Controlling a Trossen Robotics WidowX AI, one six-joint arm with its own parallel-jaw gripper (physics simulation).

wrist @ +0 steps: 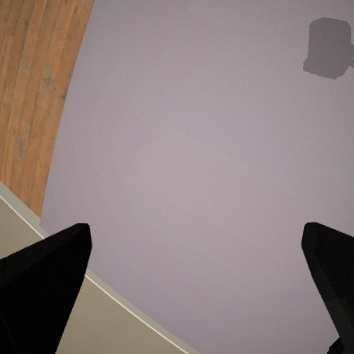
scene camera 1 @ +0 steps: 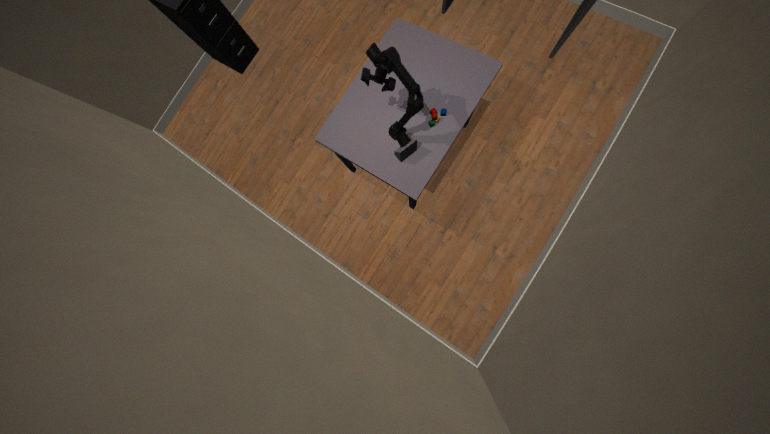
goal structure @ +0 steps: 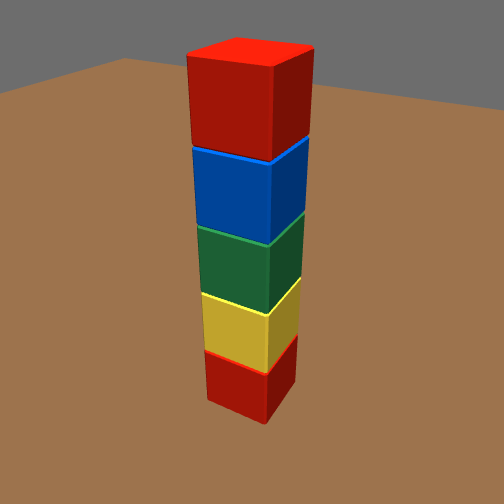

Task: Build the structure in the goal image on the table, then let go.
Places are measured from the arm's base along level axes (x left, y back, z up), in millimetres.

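Pixels of known places: gripper, fingertip midpoint: (wrist: 197,235) (scene camera 1: 375,88); arm's base, origin of the base link: (scene camera 1: 405,144).
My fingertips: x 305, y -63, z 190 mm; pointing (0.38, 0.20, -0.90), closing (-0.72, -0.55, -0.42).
Ahead of a thing's pixels: the offset from my fingertips to its top centre. Level surfaces: height alone.
Several small blocks form a tight group on the table {dz -271 mm} (scene camera 1: 360,121) (wrist: 190,125), just right of the arm's elbow in the scene view. Red blocks {dz -205, dx -300, dy -212 mm} (scene camera 1: 434,114) are at the group's upper left. A green block {dz -238, dx -308, dy -182 mm} (scene camera 1: 431,122) is at its lower end. A yellow block {dz -238, dx -311, dy -223 mm} (scene camera 1: 437,119) shows partly beside them. A blue block {dz -238, dx -313, dy -291 mm} (scene camera 1: 443,112) lies a little to the right, apart from the red. The blocks are too small to tell which rest on others. My gripper (scene camera 1: 377,81) (wrist: 197,235) is open and empty, raised above the table near its left edge, away from the blocks.
The arm's base (scene camera 1: 406,150) stands near the table's lower right edge. The arm's elbow (scene camera 1: 415,100) is close to the blocks in the scene view. A black drawer cabinet (scene camera 1: 229,45) stands on the floor beyond the table's left side. The arm's shadow falls around the blocks.
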